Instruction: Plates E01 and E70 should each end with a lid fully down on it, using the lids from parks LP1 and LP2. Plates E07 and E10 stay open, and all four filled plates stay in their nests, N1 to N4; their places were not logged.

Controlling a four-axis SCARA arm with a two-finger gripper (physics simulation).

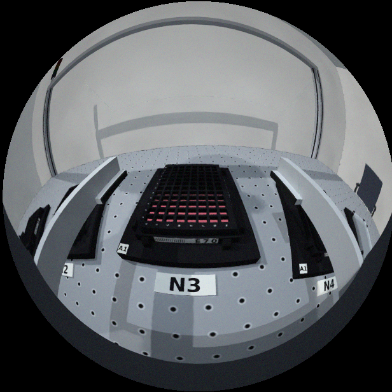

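Plate E70 (pixel 192 200), black with many wells, sits in nest N3 (pixel 190 258). Its front label reads E70, pink-red shows in its nearer wells, and its open well grid shows no lid on it. My gripper (pixel 198 160) is open, its two pale fingers standing wide to the left and right of the plate, touching nothing that I can see. Nest N4 (pixel 309 270) is at the right, partly hidden by the right finger; a dark plate seems to stand in it, label unreadable. Nest N2 (pixel 86 250) is at the left, mostly behind the left finger. Lid parks LP1 and LP2 cannot be made out.
The N3 tag (pixel 185 284) lies in front of its nest on the perforated grey deck (pixel 225 315). A dark object (pixel 36 230) stands at the far left, and another dark holder with a pale part (pixel 361 227) at the far right. A dark panel (pixel 369 186) stands beyond it.
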